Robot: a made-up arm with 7 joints.
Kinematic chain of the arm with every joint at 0, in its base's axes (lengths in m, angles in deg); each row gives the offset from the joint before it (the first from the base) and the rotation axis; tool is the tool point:
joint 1: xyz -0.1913 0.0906 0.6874 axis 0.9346 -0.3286 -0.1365
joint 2: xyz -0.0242 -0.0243 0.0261 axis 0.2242 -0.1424 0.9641
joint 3: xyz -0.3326 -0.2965 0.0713 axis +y
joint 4: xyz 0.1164 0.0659 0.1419 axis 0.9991 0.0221 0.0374
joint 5: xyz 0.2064 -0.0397 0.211 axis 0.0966 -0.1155 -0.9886
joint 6: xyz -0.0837 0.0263 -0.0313 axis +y
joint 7: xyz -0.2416 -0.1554 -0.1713 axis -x
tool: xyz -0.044 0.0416 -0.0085
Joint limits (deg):
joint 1: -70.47..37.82
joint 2: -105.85..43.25
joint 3: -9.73..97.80
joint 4: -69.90..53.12
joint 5: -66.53..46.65
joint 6: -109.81..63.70
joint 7: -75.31..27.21
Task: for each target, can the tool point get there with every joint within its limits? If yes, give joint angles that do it. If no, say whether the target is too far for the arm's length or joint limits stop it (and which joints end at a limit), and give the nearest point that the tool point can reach.
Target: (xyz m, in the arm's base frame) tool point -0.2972 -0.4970 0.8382
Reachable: yes | joints 18.82 22.91 25.00 -36.67 -18.74 -7.07 -66.67
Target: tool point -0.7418 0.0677 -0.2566
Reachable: no: joint limits stop it (at a limit: joint 1, joint 3, joint 6, joint 7) | nearest point -0.5516 0.0561 0.0984 | short by 0.403 m
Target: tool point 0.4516 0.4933 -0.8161
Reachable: no: too far | nearest point -0.0235 0.0727 0.0768 | short by 1.095 m
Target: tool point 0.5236 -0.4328 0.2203
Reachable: no: joint limits stop it (at a limit: joint 1, joint 2, joint 5, joint 6, joint 7) | nearest point 0.3375 -0.3479 0.2886 | short by 0.216 m
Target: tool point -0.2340 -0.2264 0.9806
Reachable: yes | joints -22.64 -19.44 2.32 -6.66 16.23 -85.47 4.90
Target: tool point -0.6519 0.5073 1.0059
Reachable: yes | joints -59.86 -87.78 47.91 20.91 -34.11 25.41 -39.31
